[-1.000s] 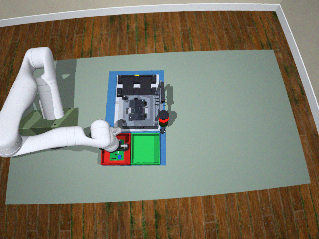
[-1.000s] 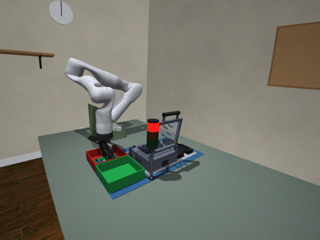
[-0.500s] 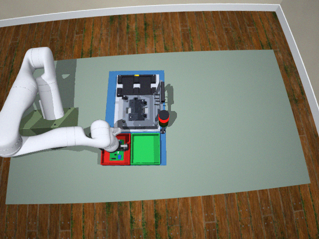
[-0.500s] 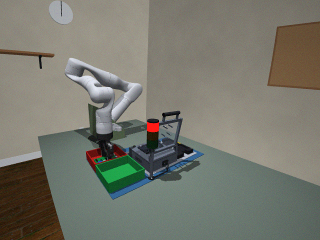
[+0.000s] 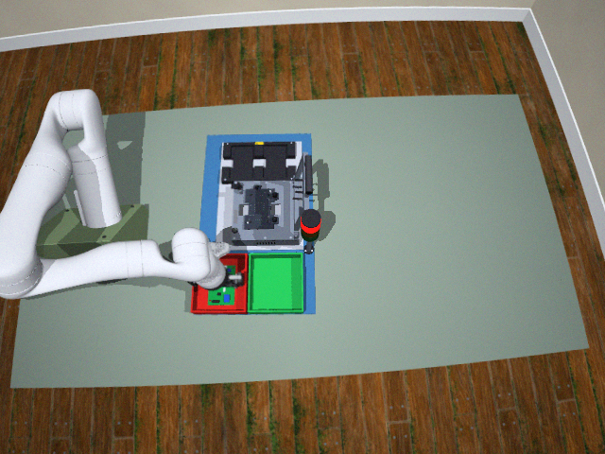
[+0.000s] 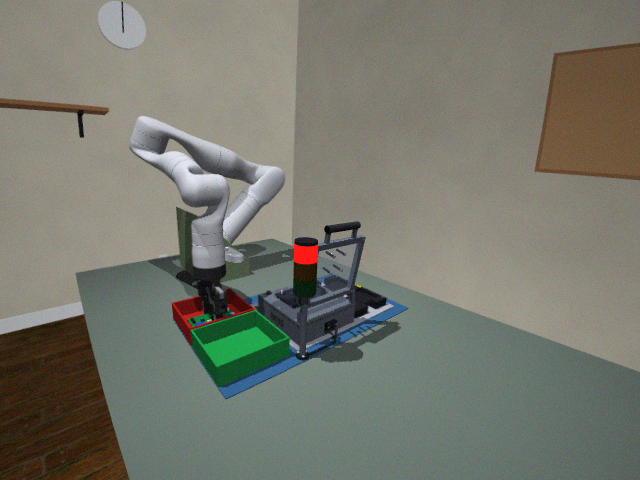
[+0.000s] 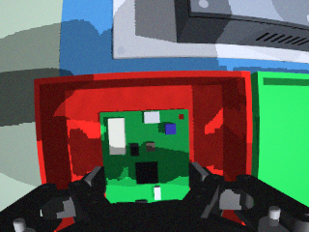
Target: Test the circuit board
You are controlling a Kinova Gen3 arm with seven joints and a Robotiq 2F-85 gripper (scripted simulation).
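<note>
The red bin is right at my hand. Also, from my hand: green bin: 15 cm ahead, 1 cm to the left; nest: 21 cm to the left, 10 cm ahead, 5 cm above; green circuit board: 1 cm below.
</note>
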